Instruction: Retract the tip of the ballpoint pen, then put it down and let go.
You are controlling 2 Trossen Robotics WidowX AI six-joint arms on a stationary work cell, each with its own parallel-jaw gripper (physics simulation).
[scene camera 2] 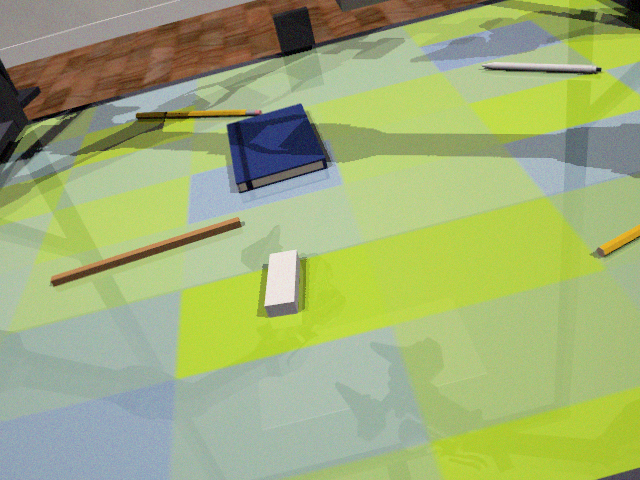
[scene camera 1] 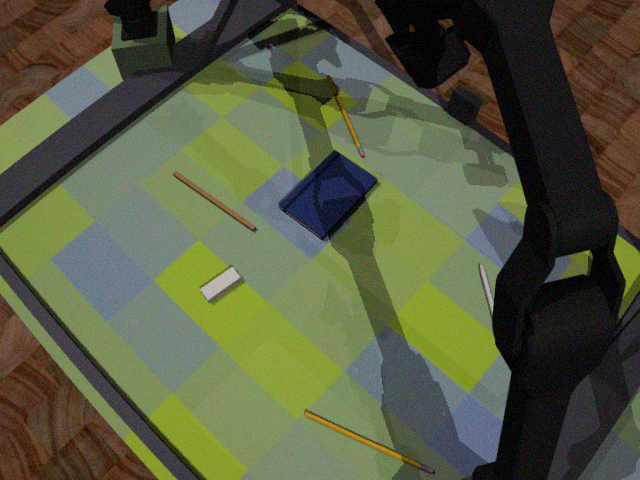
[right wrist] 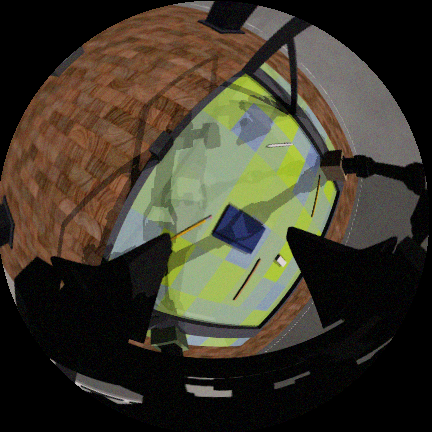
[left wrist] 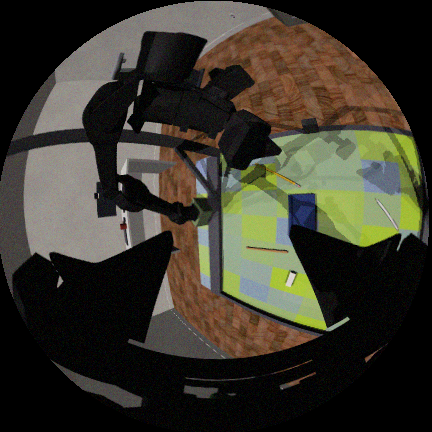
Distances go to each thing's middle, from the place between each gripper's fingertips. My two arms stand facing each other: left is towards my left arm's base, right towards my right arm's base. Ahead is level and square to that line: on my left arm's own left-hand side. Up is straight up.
The brown stick [scene camera 2: 209, 231] lies 20 cm ahead of my left hand, 10 cm to the right of it and 39 cm below it. Also, from my left hand: block [scene camera 2: 282, 291] 26 cm ahead, 3 cm to the left, 39 cm below; ballpoint pen [scene camera 2: 495, 65] 7 cm behind, 28 cm to the left, 39 cm below.
My right hand is 32 cm short of the brown stick, 24 cm above it and 4 cm to the left of it. The rest, counted from my right hand: block (38 cm ahead, 24 cm below, 10 cm to the left); then ballpoint pen (34 cm to the left, 24 cm below, 5 cm ahead).
